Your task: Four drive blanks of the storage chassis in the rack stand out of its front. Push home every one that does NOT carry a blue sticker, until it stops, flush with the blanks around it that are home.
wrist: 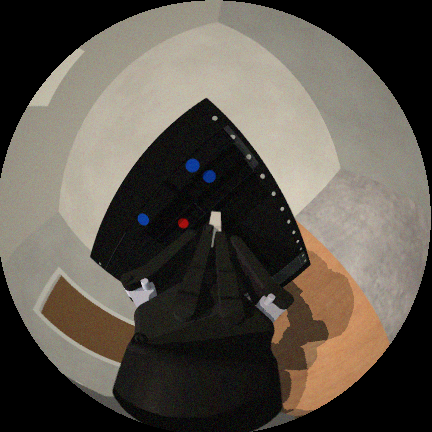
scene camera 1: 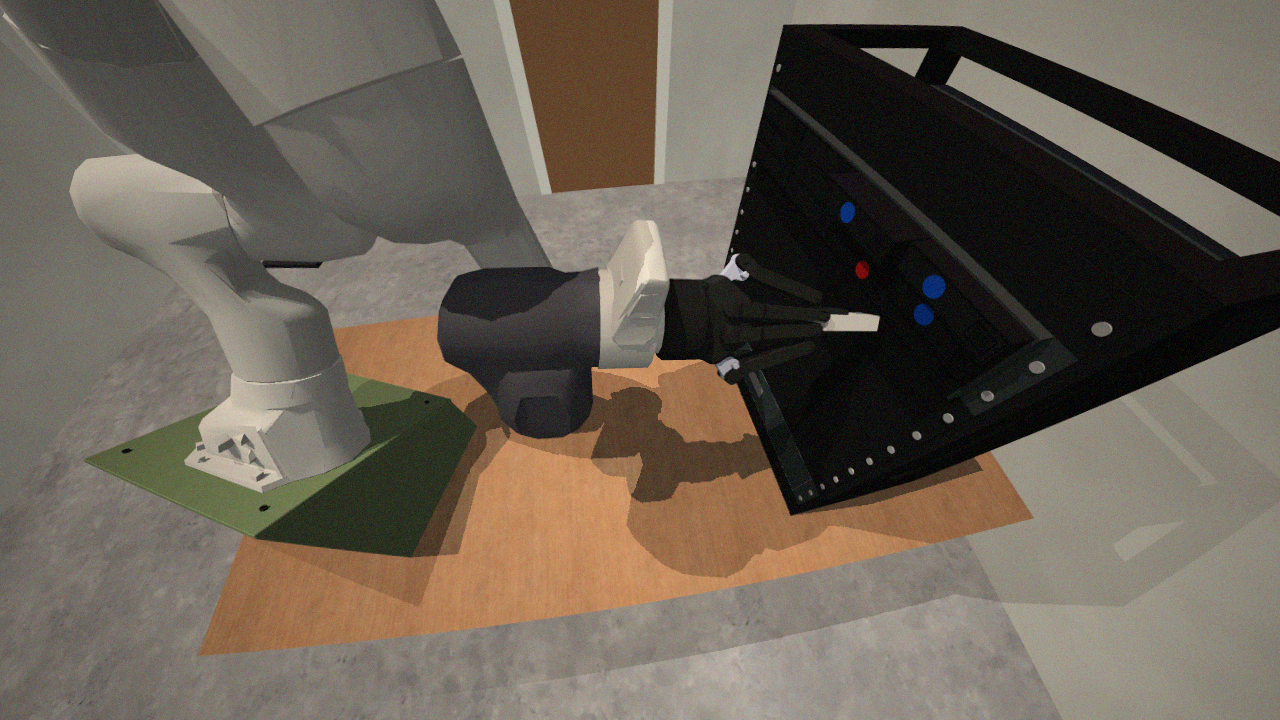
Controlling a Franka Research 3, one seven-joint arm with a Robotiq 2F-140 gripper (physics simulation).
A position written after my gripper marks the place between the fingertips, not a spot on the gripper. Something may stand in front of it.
Note:
I see my gripper (scene camera 1: 868,321) and a black rack (scene camera 1: 1018,286).
The black rack also shows in the wrist view (wrist: 201,162). My gripper also shows in the wrist view (wrist: 214,218).

